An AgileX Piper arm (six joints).
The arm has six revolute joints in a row. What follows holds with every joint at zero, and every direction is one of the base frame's.
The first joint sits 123 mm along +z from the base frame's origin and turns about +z.
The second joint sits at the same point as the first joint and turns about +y.
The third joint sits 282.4 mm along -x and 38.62 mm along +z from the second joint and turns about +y.
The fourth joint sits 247.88 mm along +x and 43.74 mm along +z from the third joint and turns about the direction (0.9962, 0, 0.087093).
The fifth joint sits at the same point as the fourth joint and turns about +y.
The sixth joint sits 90.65 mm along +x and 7.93 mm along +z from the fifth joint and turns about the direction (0.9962, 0, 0.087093).
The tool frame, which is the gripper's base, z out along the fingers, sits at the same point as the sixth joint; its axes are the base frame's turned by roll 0, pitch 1.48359 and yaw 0 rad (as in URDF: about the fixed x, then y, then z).
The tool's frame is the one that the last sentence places.
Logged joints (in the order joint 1, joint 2, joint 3, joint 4, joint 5, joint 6), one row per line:
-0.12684, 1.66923, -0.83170, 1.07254, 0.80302, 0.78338
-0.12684, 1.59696, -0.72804, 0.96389, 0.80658, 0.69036
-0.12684, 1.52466, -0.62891, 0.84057, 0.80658, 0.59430
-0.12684, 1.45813, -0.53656, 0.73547, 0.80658, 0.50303
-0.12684, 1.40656, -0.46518, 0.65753, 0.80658, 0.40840
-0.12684, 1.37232, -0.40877, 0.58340, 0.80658, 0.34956
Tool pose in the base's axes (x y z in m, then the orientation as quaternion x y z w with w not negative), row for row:
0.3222, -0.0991, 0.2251, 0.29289, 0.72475, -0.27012, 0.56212
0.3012, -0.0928, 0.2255, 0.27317, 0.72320, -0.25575, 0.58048
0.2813, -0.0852, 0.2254, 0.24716, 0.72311, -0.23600, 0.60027
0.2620, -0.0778, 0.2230, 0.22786, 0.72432, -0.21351, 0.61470
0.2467, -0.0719, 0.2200, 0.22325, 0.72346, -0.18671, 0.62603
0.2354, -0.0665, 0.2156, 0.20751, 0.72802, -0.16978, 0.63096
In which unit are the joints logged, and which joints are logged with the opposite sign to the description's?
The joints are logged in radians. Opposite sign: joint 5, joint 6.
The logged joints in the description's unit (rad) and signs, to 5 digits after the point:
-0.12684, 1.66923, -0.83170, 1.07254, -0.80302, -0.78338
-0.12684, 1.59696, -0.72804, 0.96389, -0.80658, -0.69036
-0.12684, 1.52466, -0.62891, 0.84057, -0.80658, -0.59430
-0.12684, 1.45813, -0.53656, 0.73547, -0.80658, -0.50303
-0.12684, 1.40656, -0.46518, 0.65753, -0.80658, -0.40840
-0.12684, 1.37232, -0.40877, 0.58340, -0.80658, -0.34956

